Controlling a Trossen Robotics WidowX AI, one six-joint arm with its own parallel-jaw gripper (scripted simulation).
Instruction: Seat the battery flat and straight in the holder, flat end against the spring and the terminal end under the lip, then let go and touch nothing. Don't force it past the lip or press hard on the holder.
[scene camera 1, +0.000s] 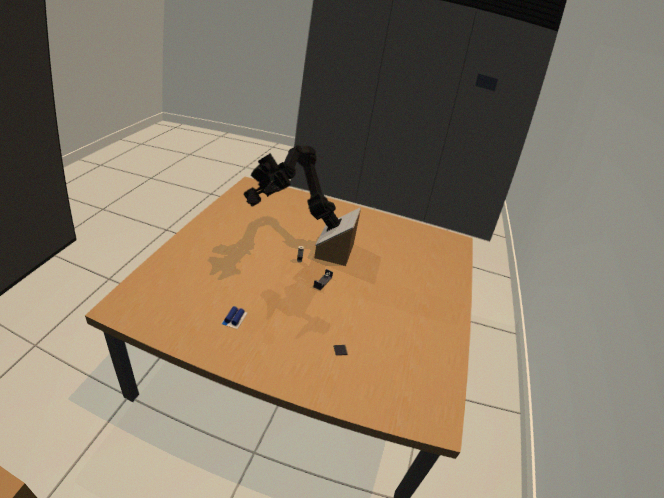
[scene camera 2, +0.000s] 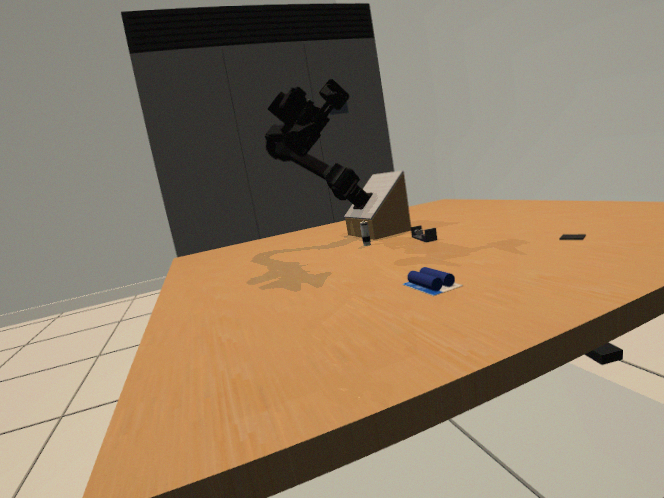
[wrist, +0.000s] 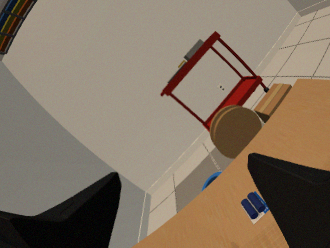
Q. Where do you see my gripper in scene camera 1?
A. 255, 197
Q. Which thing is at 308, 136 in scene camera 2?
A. My gripper.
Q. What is my gripper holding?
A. Nothing.
